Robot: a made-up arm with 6 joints.
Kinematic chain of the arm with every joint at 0, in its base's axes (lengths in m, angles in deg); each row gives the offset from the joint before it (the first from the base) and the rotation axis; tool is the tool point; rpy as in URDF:
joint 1: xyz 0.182 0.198 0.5 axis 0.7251 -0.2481 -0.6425
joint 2: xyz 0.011 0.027 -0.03 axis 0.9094 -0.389 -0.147
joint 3: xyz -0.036 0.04 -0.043 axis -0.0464 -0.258 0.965
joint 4: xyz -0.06 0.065 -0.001 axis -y
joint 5: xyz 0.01 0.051 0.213 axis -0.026 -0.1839 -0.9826
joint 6: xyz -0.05 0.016 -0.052 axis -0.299 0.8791 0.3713
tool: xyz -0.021 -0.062 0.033 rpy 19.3 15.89 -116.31
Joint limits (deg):
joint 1: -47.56..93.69
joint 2: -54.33..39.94
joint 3: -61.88..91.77
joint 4: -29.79..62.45
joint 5: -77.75..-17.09
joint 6: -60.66..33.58
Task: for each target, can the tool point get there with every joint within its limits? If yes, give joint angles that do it. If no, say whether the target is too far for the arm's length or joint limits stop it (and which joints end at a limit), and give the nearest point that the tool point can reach.
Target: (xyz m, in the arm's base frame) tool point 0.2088 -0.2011 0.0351
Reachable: no: too far | nearest point 0.1489 0.0224 0.3178 | short by 0.365 m
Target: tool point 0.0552 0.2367 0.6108
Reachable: yes | joints -29.58 -7.36 58.78 -9.51 -31.74 -0.25
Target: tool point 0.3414 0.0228 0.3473
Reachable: no: joint limits stop it (at a limit: joint 1, joint 2, joint 3, joint 4) | nearest point 0.1914 0.0154 0.3843 | short by 0.155 m
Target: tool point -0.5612 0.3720 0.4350
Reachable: no: too far | nearest point -0.1273 0.2695 0.4529 | short by 0.446 m
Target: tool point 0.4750 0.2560 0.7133
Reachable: no: joint limits stop it (at a limit: joint 1, joint 2, joint 3, joint 5, joint 6) | nearest point 0.3478 0.2735 0.7326 | short by 0.130 m
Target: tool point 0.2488 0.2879 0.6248
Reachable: yes | joints 44.90 -37.84 3.20 -21.86 -64.96 -1.76
